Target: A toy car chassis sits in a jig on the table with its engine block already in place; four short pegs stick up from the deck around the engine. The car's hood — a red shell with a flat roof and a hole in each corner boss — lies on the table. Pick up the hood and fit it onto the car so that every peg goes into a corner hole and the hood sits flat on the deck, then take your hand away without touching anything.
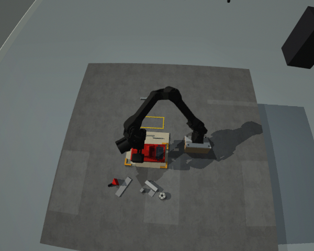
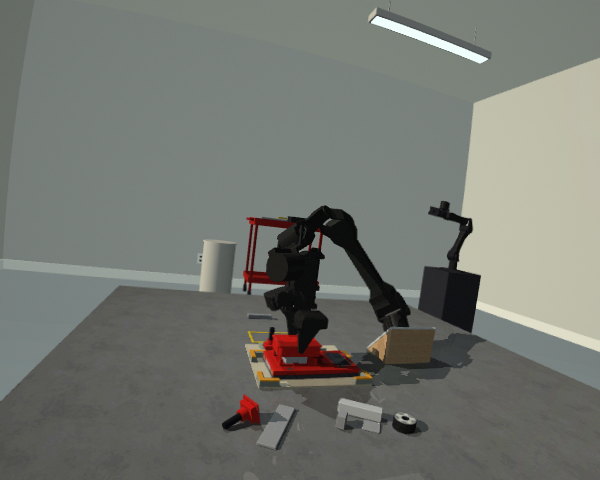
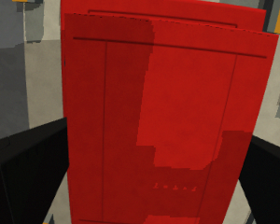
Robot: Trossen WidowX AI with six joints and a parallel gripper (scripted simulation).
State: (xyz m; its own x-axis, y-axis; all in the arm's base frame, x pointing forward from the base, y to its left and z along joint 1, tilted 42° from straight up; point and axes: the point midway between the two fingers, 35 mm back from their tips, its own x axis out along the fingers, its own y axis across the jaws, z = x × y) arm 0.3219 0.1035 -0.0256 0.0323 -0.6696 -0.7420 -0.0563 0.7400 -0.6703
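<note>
Right now the grey engine block is 1 cm to the left of my gripper tip and 3 cm below it. From my gripper tip the other things lie so: red hood: 1 cm above.
</note>
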